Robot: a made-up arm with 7 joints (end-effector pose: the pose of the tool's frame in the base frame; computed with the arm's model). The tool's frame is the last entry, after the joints. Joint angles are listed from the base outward.
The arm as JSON. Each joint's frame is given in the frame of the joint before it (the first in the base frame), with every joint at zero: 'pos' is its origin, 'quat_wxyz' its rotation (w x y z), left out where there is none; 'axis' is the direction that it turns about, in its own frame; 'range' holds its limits. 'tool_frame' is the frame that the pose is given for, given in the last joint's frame.
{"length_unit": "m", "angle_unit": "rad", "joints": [
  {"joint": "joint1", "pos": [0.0, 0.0, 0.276], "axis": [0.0, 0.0, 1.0], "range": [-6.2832, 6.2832]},
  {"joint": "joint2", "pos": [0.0, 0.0, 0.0], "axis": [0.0, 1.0, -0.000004], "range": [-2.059, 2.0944]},
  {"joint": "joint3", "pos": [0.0, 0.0, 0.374], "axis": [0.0, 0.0, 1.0], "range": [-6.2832, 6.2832]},
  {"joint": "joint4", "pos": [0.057, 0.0, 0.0], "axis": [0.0, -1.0, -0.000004], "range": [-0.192, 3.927]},
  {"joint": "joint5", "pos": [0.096, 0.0, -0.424], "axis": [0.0, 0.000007, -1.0], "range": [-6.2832, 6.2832]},
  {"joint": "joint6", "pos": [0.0, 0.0, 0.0], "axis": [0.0, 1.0, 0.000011], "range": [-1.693, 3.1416]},
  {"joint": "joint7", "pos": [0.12, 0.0, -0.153], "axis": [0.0, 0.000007, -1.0], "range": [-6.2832, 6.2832]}
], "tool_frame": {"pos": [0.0, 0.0, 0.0], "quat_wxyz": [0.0, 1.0, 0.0, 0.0]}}
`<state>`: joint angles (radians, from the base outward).
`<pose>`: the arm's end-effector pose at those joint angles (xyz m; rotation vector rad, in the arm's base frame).
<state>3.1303 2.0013 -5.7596 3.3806 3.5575 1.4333 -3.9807</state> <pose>-0.8816 0.2022 0.1163 -0.7630 -0.6515 -0.9307</pose>
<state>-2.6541 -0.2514 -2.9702 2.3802 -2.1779 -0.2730 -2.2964</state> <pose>0.4144 0.4452 0.9220 -1.0722 0.4939 -0.4604</pose>
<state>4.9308 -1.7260 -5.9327 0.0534 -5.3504 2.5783 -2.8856</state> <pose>0.1525 0.0505 0.2823 -1.4413 -2.0512 -1.0990</pose>
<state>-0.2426 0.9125 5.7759 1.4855 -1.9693 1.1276 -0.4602</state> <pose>0.5745 -0.5464 0.1244 1.0206 1.1229 -1.3569</pose>
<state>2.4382 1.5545 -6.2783 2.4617 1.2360 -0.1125 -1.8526</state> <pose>-0.6077 0.6824 -0.0111 -0.1645 -2.3206 -0.8219</pose>
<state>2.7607 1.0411 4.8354 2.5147 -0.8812 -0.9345 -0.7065</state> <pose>-0.7122 0.3985 0.5597 2.2442 -0.6227 -2.0432</pose>
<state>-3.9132 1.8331 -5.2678 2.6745 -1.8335 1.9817 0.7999</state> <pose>-0.5704 0.5219 -0.1681 1.1743 1.9147 1.0705</pose>
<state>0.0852 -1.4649 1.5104 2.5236 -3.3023 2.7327 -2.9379</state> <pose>-0.7957 -0.0330 0.3351 1.7640 0.2956 0.6661</pose>
